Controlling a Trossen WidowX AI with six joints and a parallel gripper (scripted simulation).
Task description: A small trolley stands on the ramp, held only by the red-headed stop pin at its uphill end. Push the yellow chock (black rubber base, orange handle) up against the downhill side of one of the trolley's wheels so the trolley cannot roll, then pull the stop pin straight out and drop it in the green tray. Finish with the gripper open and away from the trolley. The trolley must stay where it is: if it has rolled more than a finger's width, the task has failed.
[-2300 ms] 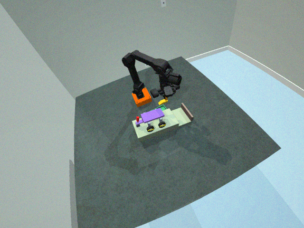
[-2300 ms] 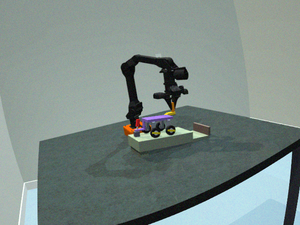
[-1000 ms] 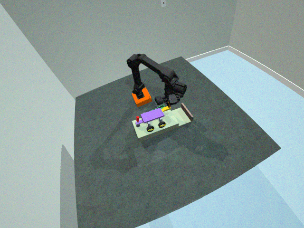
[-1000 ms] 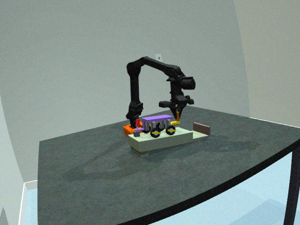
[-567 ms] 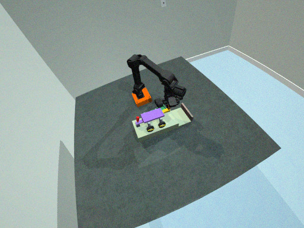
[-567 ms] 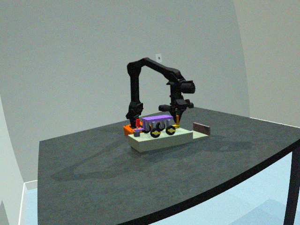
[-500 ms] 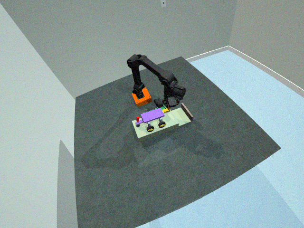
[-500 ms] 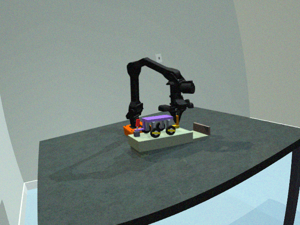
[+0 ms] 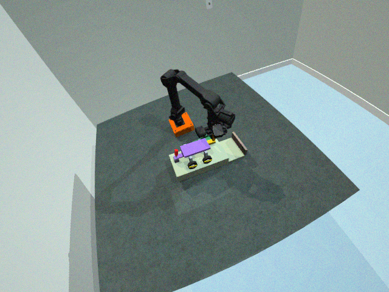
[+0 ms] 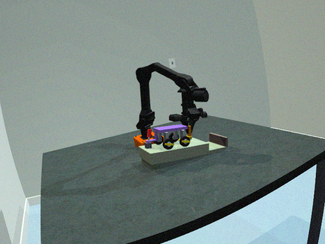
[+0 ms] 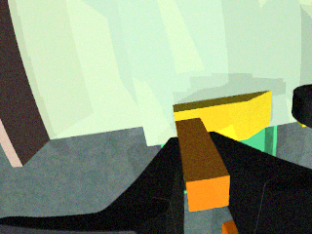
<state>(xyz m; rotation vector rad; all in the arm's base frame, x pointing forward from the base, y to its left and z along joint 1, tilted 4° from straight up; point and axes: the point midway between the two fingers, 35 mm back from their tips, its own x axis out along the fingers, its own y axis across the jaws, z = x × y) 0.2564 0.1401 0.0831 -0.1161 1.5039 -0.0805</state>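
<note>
Now: the red-headed stop pin 220 mm to the right of my gripper tip, 50 mm ahead of it and 40 mm above it. The rest, counted from my gripper tip: green tray 90 mm below, 60 mm behind, 50 mm to the right; then yellow chock 20 mm to the right; then pale green ramp 120 mm to the right, 60 mm ahead, 40 mm below.
</note>
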